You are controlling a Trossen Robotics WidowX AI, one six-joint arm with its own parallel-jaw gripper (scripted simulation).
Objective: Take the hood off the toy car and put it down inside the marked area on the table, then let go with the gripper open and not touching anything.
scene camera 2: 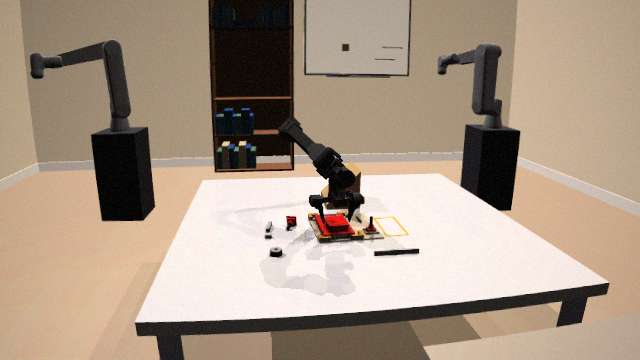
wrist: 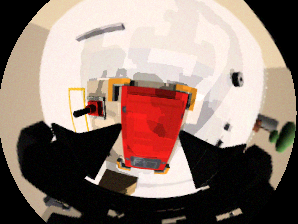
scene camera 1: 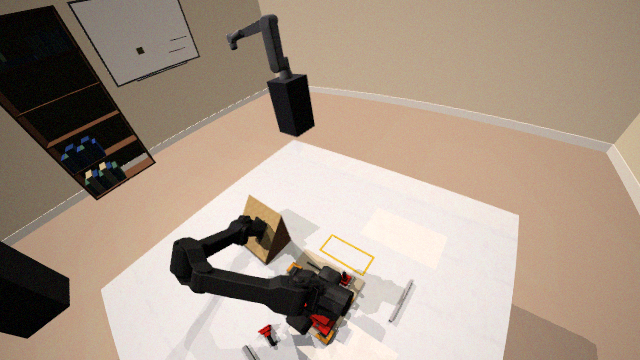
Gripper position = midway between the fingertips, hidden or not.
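Open and holding nothing, the gripper [scene camera 2: 336, 222] can also be seen in scene camera 1 [scene camera 1: 319, 306] and in the wrist view [wrist: 151, 130]. A toy car [wrist: 133, 161] is part of the scene as well.
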